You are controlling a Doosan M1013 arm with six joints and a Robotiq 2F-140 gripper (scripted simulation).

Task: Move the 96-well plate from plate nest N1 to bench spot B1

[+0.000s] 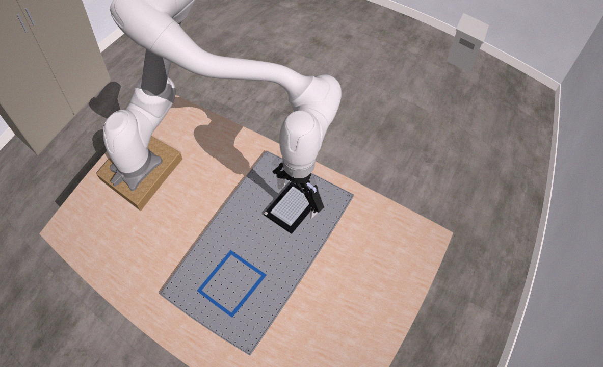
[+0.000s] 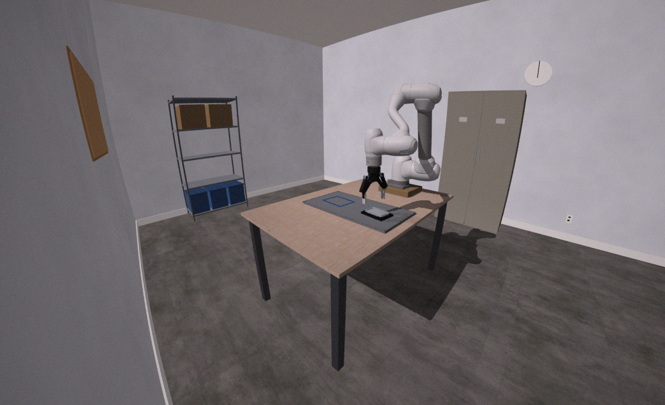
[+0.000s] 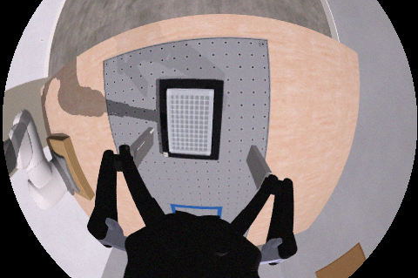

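The white 96-well plate is 30 mm behind my hand, 10 mm to the left of it and 90 mm below it. From my hand the other things lie so: black plate nest: 30 mm behind, 10 mm to the left, 100 mm below.
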